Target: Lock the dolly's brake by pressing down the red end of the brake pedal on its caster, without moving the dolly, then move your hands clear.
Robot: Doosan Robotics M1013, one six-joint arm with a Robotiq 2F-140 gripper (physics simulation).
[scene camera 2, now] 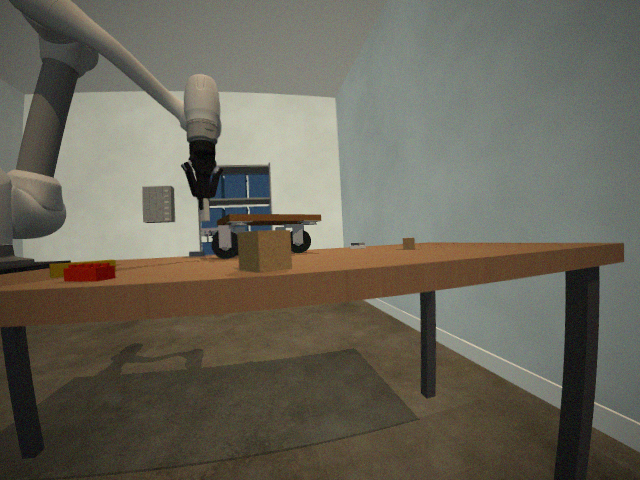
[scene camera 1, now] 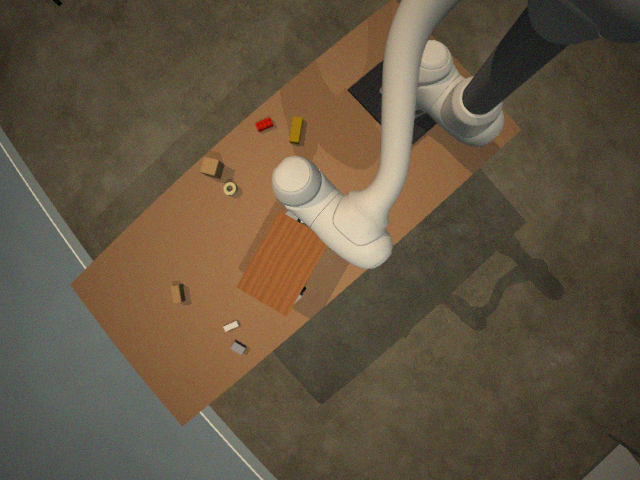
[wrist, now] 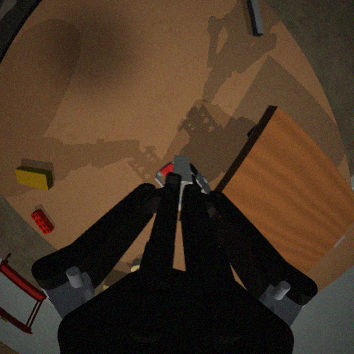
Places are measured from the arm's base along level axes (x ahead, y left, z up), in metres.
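Pixels of known places: gripper, fingertip midpoint: (scene camera 2: 205,221) (wrist: 179,166).
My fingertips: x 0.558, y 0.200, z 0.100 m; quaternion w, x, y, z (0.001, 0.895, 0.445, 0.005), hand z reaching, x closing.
Behind a point stands the place of what it marks.
The dolly's wooden deck (scene camera 1: 281,263) @[x 0.729, y 0.315, z 0.111 m] (scene camera 2: 273,218) @[x 0.760, y 0.222, z 0.098 m] (wrist: 295,190) @[x 0.658, y 0.319, z 0.111 m] looks about level in scene camera 2. One black caster wheel (scene camera 2: 225,244) @[x 0.630, y 0.164, z 0.028 m] is at the gripper's side, and another wheel (scene camera 2: 301,241) @[x 0.837, y 0.294, z 0.025 m] is farther right. The brake pedal's red end (wrist: 166,170) @[x 0.563, y 0.179, z 0.076 m] shows just left of the fingertips in the wrist view, partly covered by them. My gripper (scene camera 2: 202,205) (wrist: 179,166) @[x 0.558, y 0.200, z 0.100 m] is shut and empty, pointing down beside the deck's edge, with its tips near deck height. The arm hides it in scene camera 1. Contact with the pedal and the pedal's tilt cannot be made out.
On the table (scene camera 1: 155,258) @[x 1.190, y 0.041, z -0.013 m] (scene camera 2: 465,253) @[x 1.184, y -0.055, z -0.014 m] are a yellow block (scene camera 1: 296,130) @[x 0.448, y -0.104, z 0.010 m] (wrist: 34,178) @[x 0.454, y -0.095, z 0.009 m], a red brick (scene camera 1: 264,124) @[x 0.542, y -0.192, z 0.005 m] (scene camera 2: 89,272) @[x 0.560, y -0.214, z -0.001 m] (wrist: 42,221) @[x 0.542, y -0.182, z 0.005 m], a wooden cube (scene camera 1: 209,166) @[x 0.801, y -0.138, z 0.046 m] (scene camera 2: 264,251) @[x 0.808, y -0.176, z 0.016 m], a pale ring (scene camera 1: 225,190) @[x 0.799, y -0.039, z 0.011 m], a small tan block (scene camera 1: 177,293) @[x 1.157, y 0.213, z 0.020 m], a white block (scene camera 1: 231,326) @[x 1.040, y 0.426, z -0.002 m] and a grey block (scene camera 1: 238,347) @[x 1.054, y 0.509, z 0.007 m].
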